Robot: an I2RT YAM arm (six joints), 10 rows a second.
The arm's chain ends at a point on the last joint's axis. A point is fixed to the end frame.
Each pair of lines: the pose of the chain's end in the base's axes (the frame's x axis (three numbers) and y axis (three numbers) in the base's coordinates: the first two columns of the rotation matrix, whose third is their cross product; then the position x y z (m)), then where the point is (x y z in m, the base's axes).
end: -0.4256 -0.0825 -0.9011 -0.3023 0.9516 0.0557 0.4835 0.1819 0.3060
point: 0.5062 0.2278 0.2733
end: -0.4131 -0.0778 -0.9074 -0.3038 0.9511 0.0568 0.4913 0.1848 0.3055
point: 0.5144 0.2309 0.2734
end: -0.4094 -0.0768 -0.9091 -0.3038 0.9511 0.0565 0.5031 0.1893 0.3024
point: 0.5264 0.2354 0.2704
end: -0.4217 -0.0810 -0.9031 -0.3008 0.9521 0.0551 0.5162 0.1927 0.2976
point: 0.5391 0.2386 0.2651
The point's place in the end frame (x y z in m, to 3 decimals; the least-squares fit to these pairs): 0.016 0.035 0.047
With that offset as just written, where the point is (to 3 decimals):
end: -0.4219 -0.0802 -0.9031 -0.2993 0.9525 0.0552 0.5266 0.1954 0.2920
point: 0.550 0.241 0.259
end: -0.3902 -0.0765 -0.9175 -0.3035 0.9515 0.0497 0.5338 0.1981 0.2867
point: 0.558 0.244 0.255
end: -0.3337 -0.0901 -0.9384 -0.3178 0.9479 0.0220 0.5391 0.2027 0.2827
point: 0.564 0.249 0.252
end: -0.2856 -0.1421 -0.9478 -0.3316 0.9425 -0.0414 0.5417 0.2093 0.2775
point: 0.568 0.254 0.246
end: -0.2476 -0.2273 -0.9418 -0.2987 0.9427 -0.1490 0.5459 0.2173 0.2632
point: 0.575 0.258 0.229
